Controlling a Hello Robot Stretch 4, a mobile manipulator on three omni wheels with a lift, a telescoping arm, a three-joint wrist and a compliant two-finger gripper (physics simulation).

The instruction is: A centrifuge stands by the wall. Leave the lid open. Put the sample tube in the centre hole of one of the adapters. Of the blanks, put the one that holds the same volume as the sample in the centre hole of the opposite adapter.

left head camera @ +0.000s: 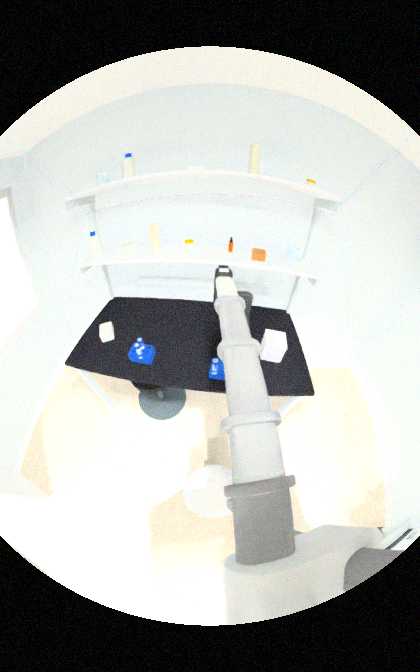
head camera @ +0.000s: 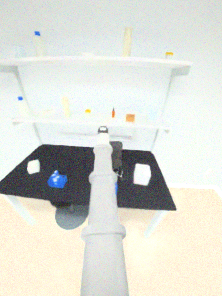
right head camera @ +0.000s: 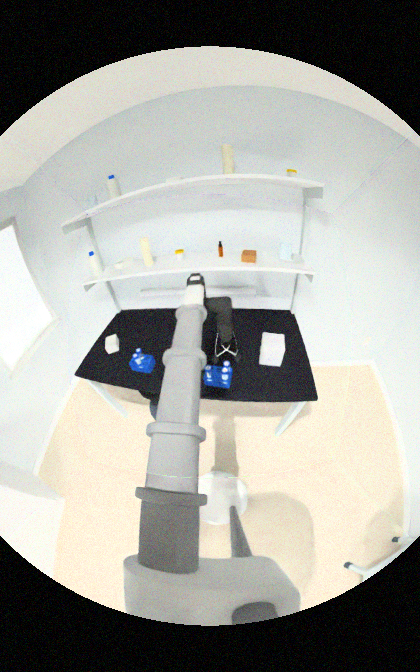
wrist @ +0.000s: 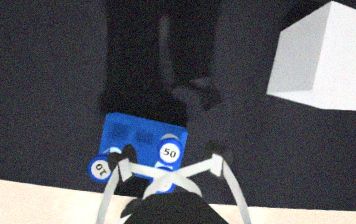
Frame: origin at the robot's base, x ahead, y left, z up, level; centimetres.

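Seen in the pictures: gripper, fingertip midpoint: (wrist: 170,154).
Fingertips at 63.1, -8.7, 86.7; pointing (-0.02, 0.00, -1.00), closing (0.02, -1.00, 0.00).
Observation:
A point is followed by its place in that frame, as x, y, z.
My gripper (right head camera: 227,357) (wrist: 170,154) {63.1, -8.7, 86.7} is open, its fingers wide apart, above the right blue rack (left head camera: 216,376) (right head camera: 217,384) (wrist: 165,128) {65.3, -8.1, 79.5} near the table's front edge. In the wrist view, a tube with a blue-rimmed cap marked 50 (wrist: 170,152) {63.1, -8.7, 85.6} stands in this rack between and below the fingers. A tube with a cap marked 10 (wrist: 100,169) {61.0, 0.1, 85.6} is at the left finger. Another capped tube (wrist: 165,185) is partly hidden by the gripper. A second blue rack (head camera: 57,184) {69.3, 39.6, 77.2} (left head camera: 141,356) (right head camera: 142,366) holds tubes at the table's left. I cannot make out the centrifuge or adapters; liquid levels cannot be read.
On the black table (head camera: 80,155) {112.5, 27.1, 73.5} (left head camera: 185,325) (right head camera: 255,322), a white box (head camera: 142,174) {69.3, -32.2, 85.9} (left head camera: 274,345) (right head camera: 272,349) (wrist: 320,60) {74.4, -28.1, 86.5} stands right and a smaller white block (head camera: 33,166) {88.0, 67.9, 79.3} (left head camera: 106,332) (right head camera: 112,343) left. Two shelves with bottles and jars hang above. A dark stool base (left head camera: 162,402) is under the table.

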